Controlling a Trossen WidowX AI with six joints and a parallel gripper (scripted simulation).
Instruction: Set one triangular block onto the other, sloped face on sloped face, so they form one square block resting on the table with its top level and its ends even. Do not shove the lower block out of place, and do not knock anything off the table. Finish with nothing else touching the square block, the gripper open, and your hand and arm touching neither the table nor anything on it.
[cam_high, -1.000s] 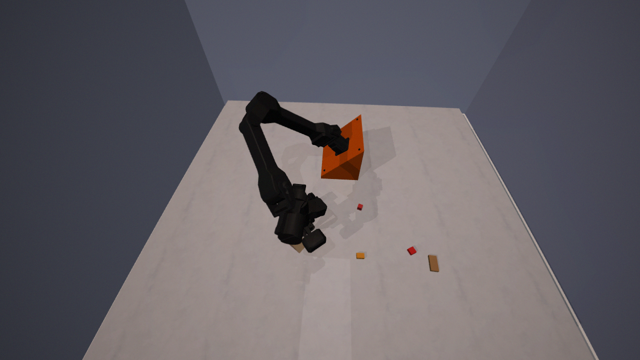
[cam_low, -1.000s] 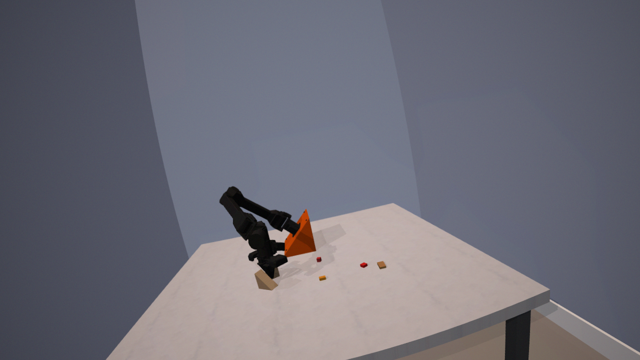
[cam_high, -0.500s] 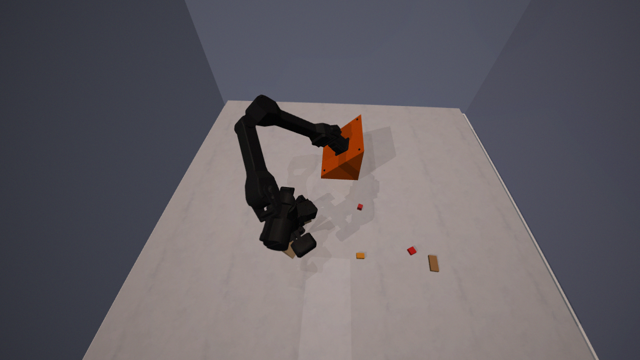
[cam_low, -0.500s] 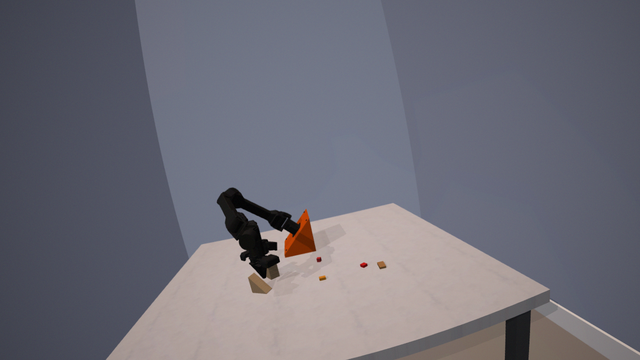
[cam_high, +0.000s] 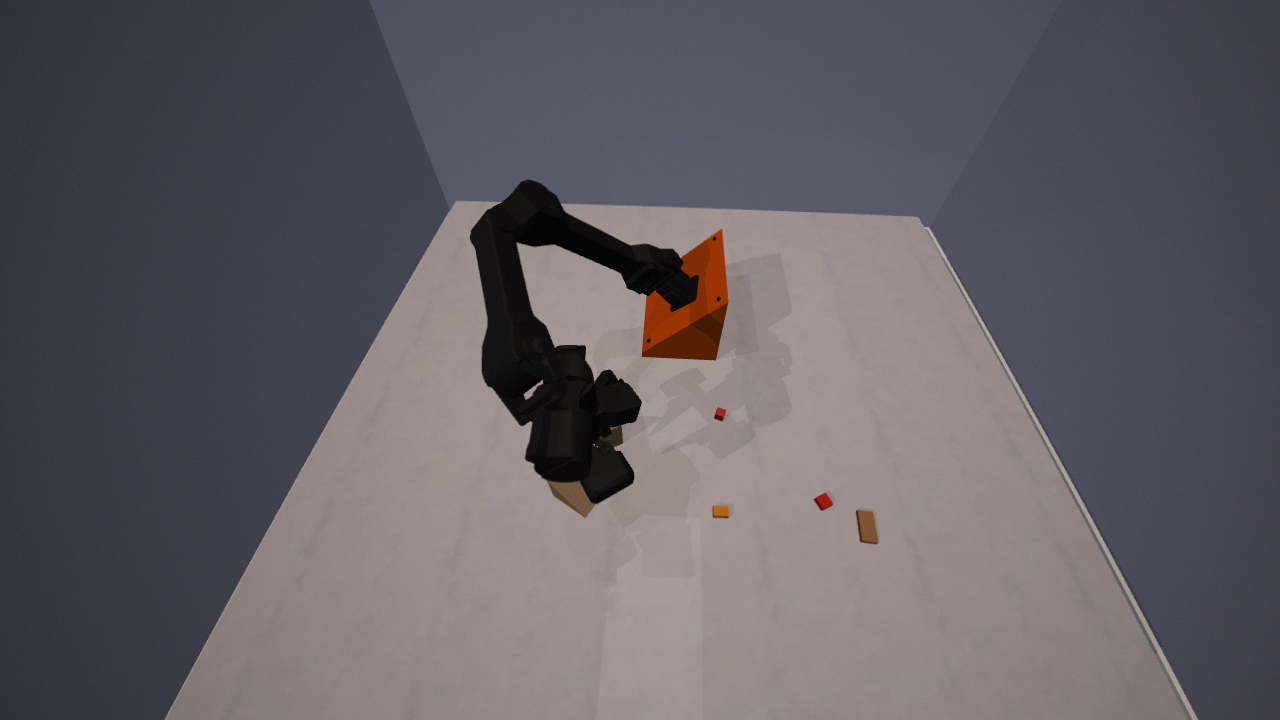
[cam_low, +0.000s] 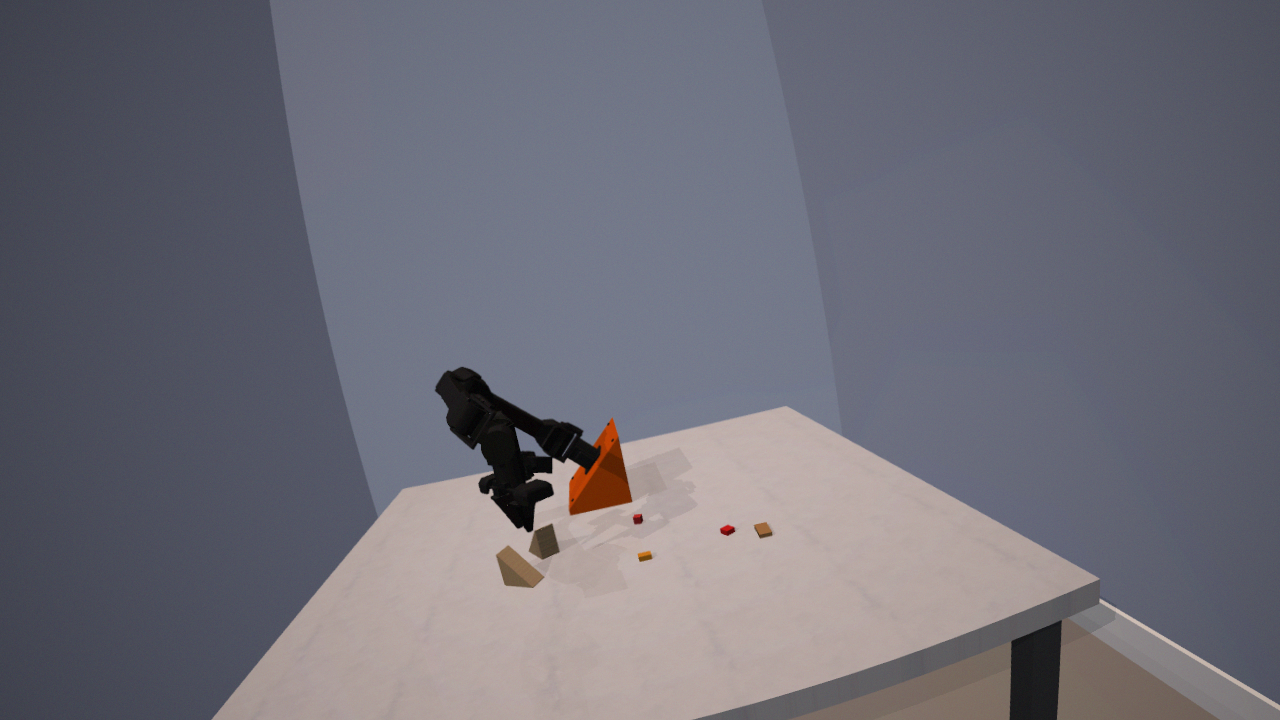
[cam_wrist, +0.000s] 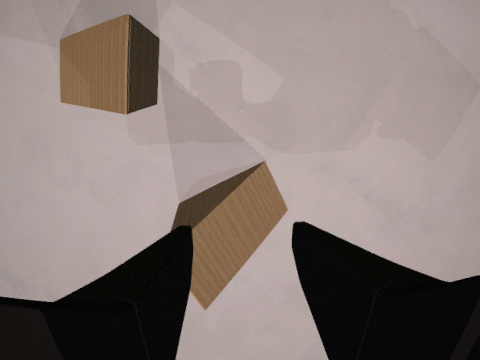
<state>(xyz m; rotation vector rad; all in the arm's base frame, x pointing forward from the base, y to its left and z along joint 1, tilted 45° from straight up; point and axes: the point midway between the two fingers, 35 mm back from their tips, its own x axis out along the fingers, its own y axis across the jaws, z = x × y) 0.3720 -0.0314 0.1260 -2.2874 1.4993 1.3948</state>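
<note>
My gripper tip is now 10 mm short of the triangular block, 40 mm to the left of it and 80 mm above it. Also, from my gripper tip: small orange piece: 10 mm ahead, 210 mm to the left, 90 mm below; then flat tan piece: 440 mm to the left, 90 mm below.
</note>
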